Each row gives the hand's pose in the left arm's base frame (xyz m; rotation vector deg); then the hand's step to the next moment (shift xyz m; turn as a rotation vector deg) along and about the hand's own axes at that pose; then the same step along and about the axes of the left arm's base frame.
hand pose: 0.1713 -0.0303 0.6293 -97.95 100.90 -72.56
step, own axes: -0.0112 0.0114 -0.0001 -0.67 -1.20 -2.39
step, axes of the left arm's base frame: -0.0047 0.0088 -0.0125 -1.04 1.60 1.99
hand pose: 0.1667 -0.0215 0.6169 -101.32 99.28 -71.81
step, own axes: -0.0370 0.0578 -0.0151 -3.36 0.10 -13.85
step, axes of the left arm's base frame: -0.0414 0.0289 -0.0489 -10.37 7.50 6.27
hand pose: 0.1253 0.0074 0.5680 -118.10 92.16 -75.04
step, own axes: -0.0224 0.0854 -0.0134 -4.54 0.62 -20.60
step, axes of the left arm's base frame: -0.0673 -0.0085 -0.0581 -15.74 10.58 9.26
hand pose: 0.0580 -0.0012 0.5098 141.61 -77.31 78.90
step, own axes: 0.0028 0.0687 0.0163 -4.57 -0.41 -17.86
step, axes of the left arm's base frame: -0.0349 -0.0514 -0.0337 -13.15 10.20 7.94
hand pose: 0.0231 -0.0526 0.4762 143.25 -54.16 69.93
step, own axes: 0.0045 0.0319 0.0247 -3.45 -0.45 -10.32
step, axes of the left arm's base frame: -0.0022 -0.0375 -0.0153 -7.83 6.43 3.99
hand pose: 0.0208 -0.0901 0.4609 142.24 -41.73 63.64
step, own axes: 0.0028 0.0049 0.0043 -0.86 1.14 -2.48
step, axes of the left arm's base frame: 0.0013 -0.0070 -0.0002 -2.61 0.54 1.04
